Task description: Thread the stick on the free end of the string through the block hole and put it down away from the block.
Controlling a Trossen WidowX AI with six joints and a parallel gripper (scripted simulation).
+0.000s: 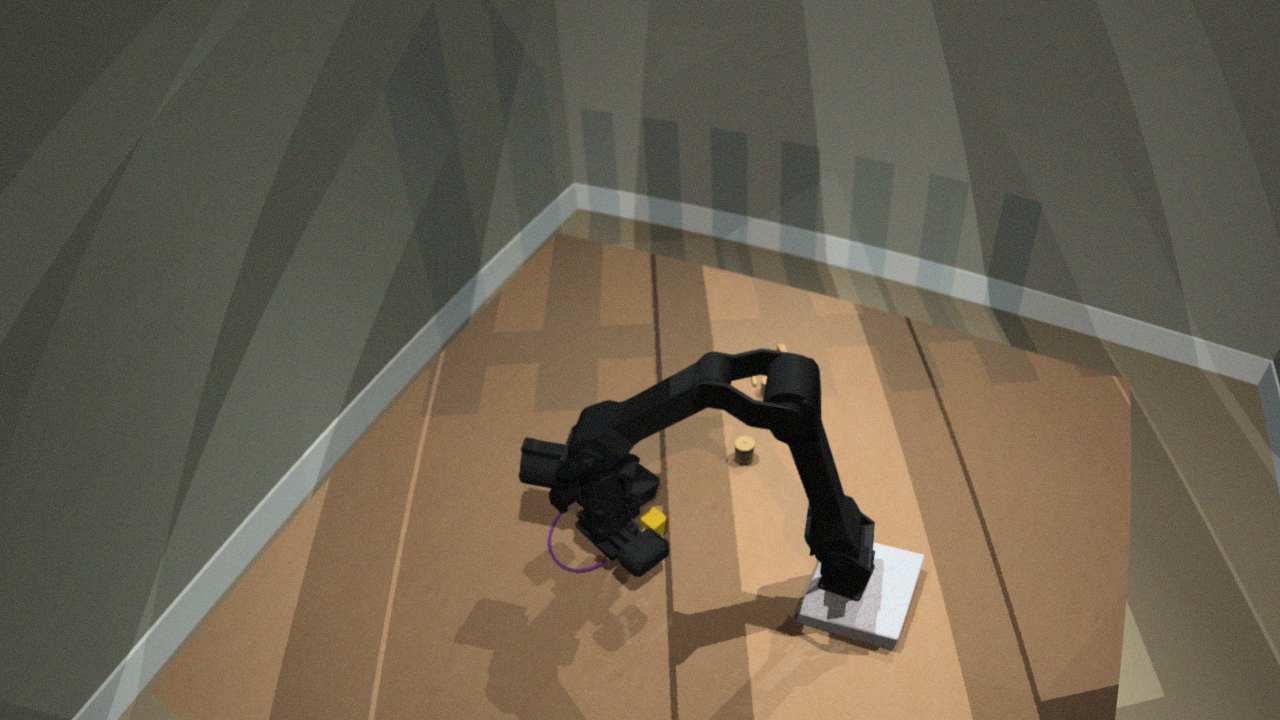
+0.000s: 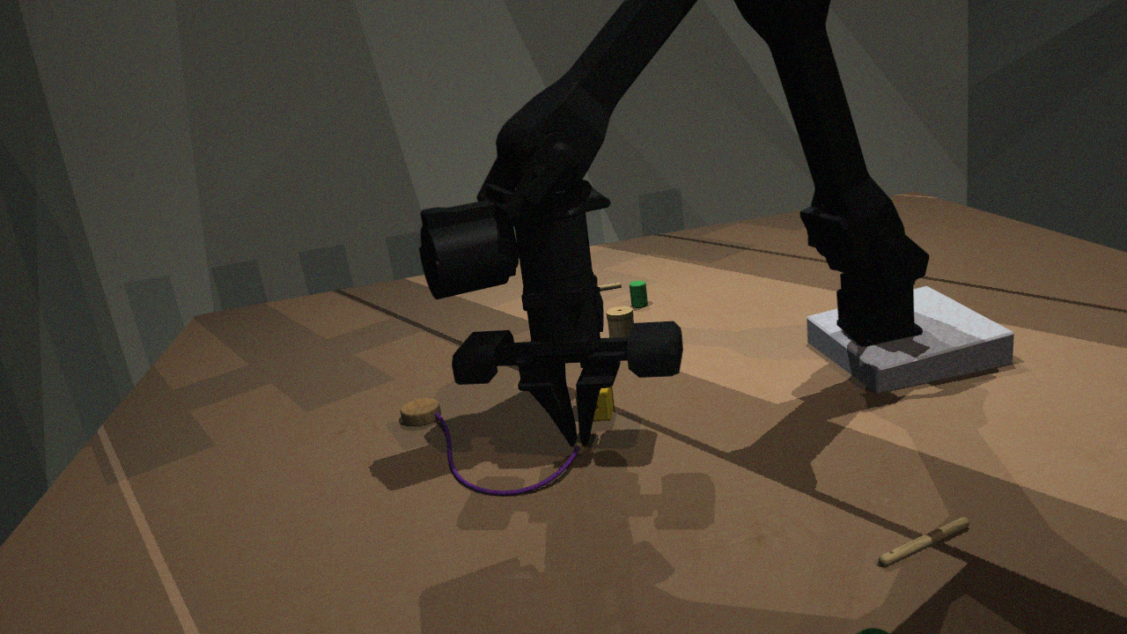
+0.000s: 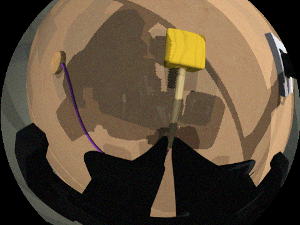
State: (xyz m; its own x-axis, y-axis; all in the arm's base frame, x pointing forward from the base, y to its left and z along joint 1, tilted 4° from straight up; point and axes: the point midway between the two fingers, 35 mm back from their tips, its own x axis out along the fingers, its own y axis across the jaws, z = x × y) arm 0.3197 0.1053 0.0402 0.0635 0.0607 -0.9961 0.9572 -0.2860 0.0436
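Right now the yellow block is 2 cm behind my gripper tip and 8 cm to the right of it. Round my gripper tip: round wooden button 15 cm ahead, 14 cm to the right, 1 cm below; loose stick 20 cm behind, 20 cm to the left, 1 cm below; short wooden cylinder 8 cm behind, 27 cm to the right.
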